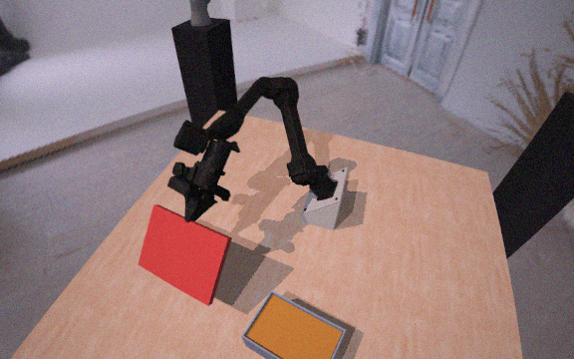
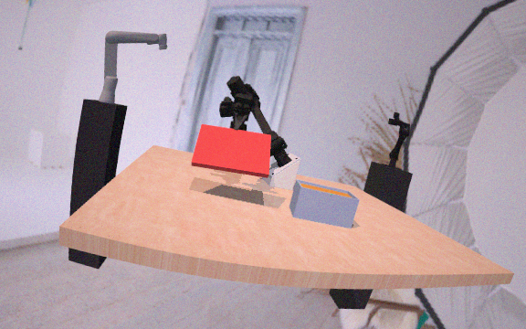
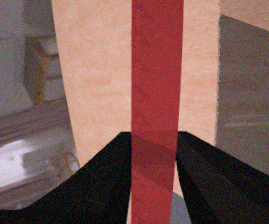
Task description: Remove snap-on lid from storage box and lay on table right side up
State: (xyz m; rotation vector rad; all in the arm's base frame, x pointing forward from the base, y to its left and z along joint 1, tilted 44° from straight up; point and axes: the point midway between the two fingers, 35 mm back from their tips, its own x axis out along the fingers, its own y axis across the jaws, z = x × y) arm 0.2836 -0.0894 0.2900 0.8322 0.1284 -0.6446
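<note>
Right now the red lid is 6 cm ahead of my gripper tip and 5 cm below it. Also, from my gripper tip: grey-blue storage box: 11 cm ahead, 32 cm to the left, 16 cm below.
</note>
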